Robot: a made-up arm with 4 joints. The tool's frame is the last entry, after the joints.
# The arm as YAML. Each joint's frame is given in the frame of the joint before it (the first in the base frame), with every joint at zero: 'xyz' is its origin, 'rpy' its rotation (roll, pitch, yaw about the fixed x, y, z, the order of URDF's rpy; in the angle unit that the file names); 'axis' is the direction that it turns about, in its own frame. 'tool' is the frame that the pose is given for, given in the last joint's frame.
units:
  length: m
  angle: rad
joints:
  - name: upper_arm
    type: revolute
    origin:
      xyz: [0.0, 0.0, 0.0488]
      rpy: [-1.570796, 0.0, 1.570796]
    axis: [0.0, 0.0, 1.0]
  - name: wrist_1
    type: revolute
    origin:
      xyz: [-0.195, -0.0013, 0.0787]
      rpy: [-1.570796, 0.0, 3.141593]
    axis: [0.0, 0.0, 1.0]
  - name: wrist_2
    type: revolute
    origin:
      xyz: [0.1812, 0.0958, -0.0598]
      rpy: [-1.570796, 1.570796, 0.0]
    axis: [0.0, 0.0, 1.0]
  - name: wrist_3
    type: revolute
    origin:
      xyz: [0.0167, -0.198, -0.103]
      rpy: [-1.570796, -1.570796, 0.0]
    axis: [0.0, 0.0, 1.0]
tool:
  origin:
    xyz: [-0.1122, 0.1, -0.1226]
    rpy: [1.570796, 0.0, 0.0]
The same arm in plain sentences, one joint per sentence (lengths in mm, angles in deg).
The arm has four revolute joints in a row. What follows holds with every joint at zero, and every direction is one of the base frame's.
The first joint is mounted 48.8 mm along +z from the base frame's origin and rotates about -x.
The second joint is mounted 78.7 mm along -x and 195 mm along -y and 1.3 mm along +z from the first joint and rotates about +z.
The third joint is mounted 95.8 mm along +x and 181.2 mm along -y and 59.8 mm along -z from the second joint and rotates about +x.
The fourth joint is mounted 103 mm along -x and 198 mm along -y and 16.7 mm along -z from the third joint and rotates about +y.
The tool frame, which is the frame that the pose is given for, is mounted 112.2 mm along -x and 122.6 mm along -y and 100 mm along -z from the fourth joint; its axes are the base frame's turned by roll 0, pitch 0 and yaw 0 deg (as in URDF: about the fixed x, then y, then z).

